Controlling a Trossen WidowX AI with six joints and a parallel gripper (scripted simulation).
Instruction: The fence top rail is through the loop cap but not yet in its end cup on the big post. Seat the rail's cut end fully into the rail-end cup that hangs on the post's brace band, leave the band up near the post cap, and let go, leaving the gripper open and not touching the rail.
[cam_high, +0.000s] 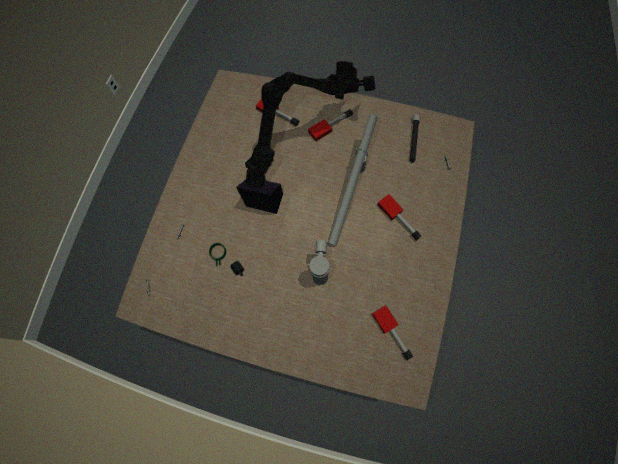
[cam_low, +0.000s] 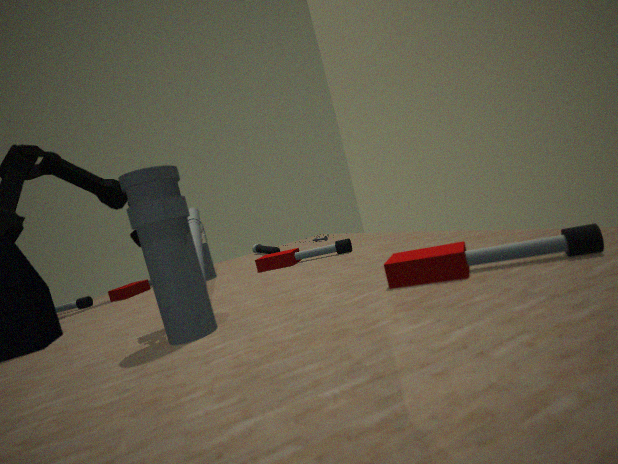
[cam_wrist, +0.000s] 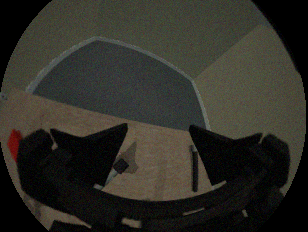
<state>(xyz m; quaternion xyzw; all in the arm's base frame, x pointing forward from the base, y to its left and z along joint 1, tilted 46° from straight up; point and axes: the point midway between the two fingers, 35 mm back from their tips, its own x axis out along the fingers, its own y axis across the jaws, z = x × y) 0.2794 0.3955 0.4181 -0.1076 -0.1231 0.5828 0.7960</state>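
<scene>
Right now my gripper tip is 780 mm to the left of the grey rail-end cup, 30 mm short of it and 20 mm below it. From my gripper tip the other things lie so: thinner post (340 mm to the right, 80 mm ahead, 30 mm below); small black part (920 mm to the right, 270 mm behind, 120 mm below).
</scene>
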